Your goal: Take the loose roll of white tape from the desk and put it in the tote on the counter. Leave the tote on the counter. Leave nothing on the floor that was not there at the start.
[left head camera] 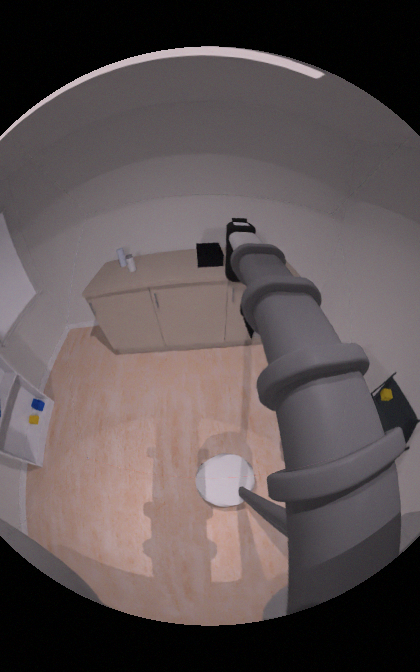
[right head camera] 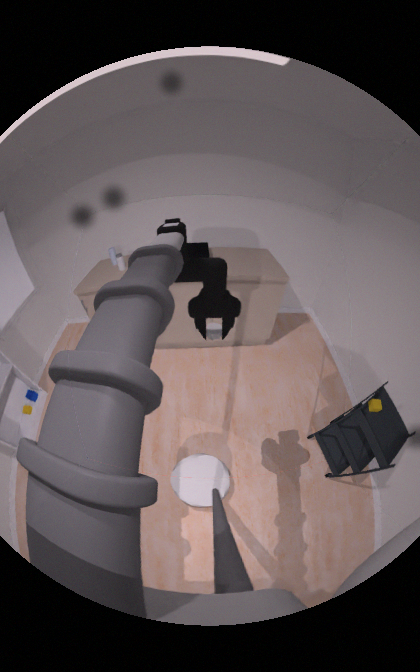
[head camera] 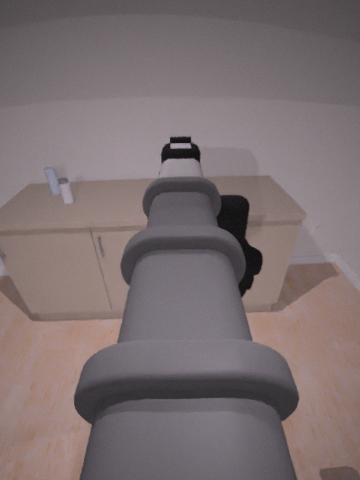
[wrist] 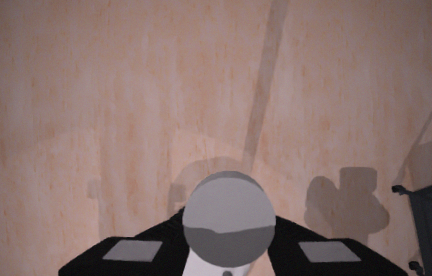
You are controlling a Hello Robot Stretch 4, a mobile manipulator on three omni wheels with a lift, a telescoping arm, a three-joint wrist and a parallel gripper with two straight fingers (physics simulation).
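Frame: origin at the robot's base, x ahead, y left, z up, level; metres.
Where they show: gripper, fingertip midpoint: (wrist: 228, 232).
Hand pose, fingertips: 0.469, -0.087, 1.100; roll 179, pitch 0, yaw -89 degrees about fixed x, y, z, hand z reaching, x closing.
Each offset is from my fingertips to the top centre of the thing, as dx, dy, dz. Level surfaces: height alone.
My gripper (right head camera: 214, 327) (wrist: 228, 232) is shut on the roll of white tape @[+0.014, +0.000, +0.024] (right head camera: 214, 332) (wrist: 229, 200), which sits between the fingertips with its round face toward the wrist camera. In the right head view they hang in front of the counter's doors, above the floor. The black tote (left head camera: 209, 255) (right head camera: 198, 249) stands on the counter @[dz -0.217] (head camera: 120, 200) (left head camera: 165, 270) (right head camera: 245, 265). The arm hides the tote in the head camera view and partly covers it in the right head view. The fingers are hidden in the head camera view.
Two pale bottles @[+1.147, +0.924, -0.047] (head camera: 52, 180) @[+0.994, +0.778, -0.069] (head camera: 66, 192) stand at the counter's left. A dark cart (left head camera: 400, 420) (right head camera: 395, 425) with a yellow block (left head camera: 386, 394) (right head camera: 375, 405) is at the right. A white shelf unit (left head camera: 22, 440) holding small blocks is at the left. A round white disc (left head camera: 220, 480) (right head camera: 195, 480) is low in front.
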